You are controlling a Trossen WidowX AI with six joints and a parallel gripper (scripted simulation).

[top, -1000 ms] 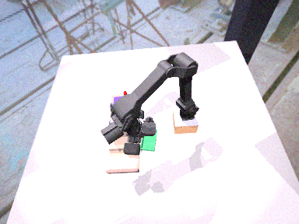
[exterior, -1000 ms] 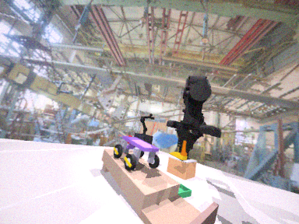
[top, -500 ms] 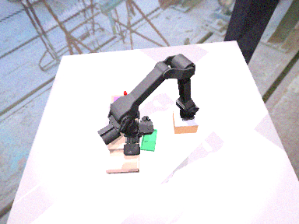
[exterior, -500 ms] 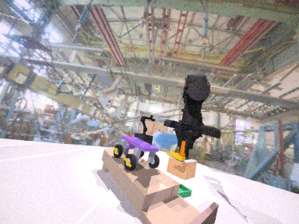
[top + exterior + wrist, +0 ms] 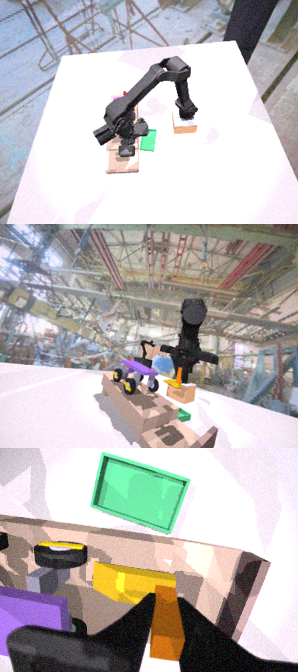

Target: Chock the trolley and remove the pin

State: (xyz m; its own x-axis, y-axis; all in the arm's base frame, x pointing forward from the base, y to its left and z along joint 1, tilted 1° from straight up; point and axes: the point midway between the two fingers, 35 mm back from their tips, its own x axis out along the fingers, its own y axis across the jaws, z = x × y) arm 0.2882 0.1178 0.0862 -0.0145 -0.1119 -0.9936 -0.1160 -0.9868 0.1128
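Right now the red-headed stop pin is 1 cm ahead of my gripper tip, 27 cm to the right of it and 1 cm below it. From my gripper tip the other things lie so: green tray (8 cm behind, 5 cm to the right, 15 cm below); yellow chock (2 cm to the right, 1 cm below); purple trolley (4 cm ahead, 17 cm to the right, 3 cm below).
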